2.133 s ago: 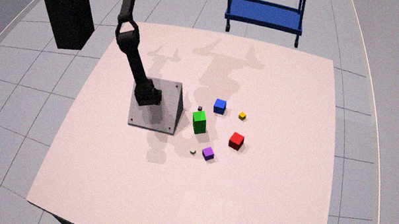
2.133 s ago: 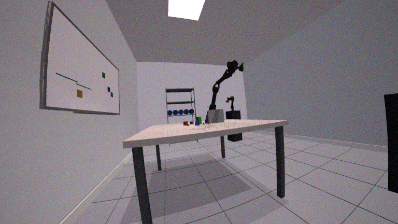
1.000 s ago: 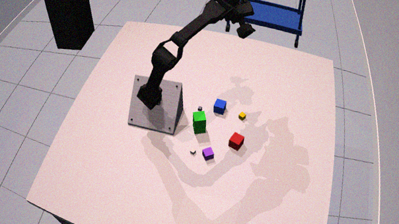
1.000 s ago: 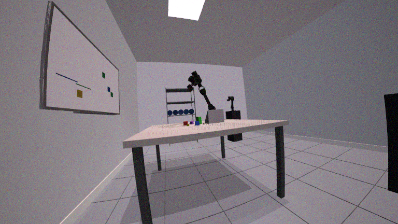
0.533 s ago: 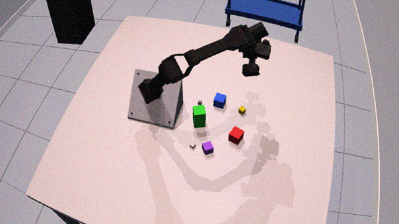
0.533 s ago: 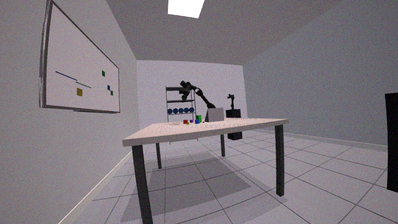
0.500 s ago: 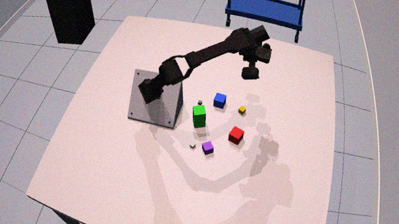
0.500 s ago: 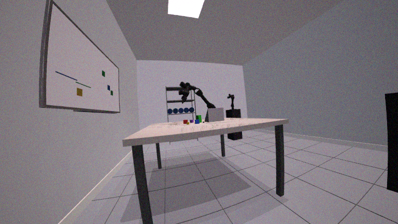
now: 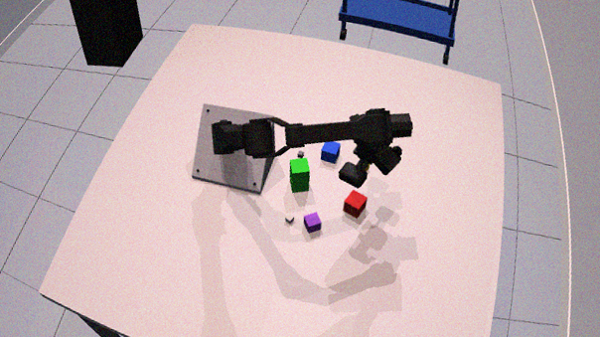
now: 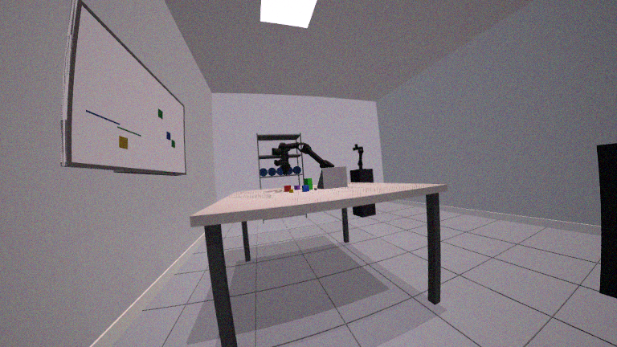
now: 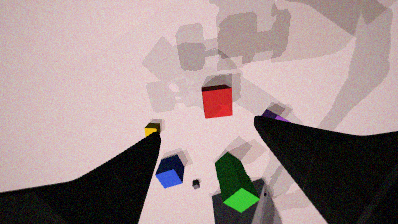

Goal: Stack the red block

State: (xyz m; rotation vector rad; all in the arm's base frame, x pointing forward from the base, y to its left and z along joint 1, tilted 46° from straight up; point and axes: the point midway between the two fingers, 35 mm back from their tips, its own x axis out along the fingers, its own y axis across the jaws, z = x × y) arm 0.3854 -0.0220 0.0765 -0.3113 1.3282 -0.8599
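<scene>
Now: gripper tip 1 cm past the red block, 2 cm to the left of it and 11 cm above it. From my gripper tip the other things lie so: small yellow block: 1 cm behind, 12 cm to the left, 12 cm below; blue block: 11 cm behind, 15 cm to the left, 11 cm below; purple block: 12 cm behind, 10 cm to the right, 11 cm below.
</scene>
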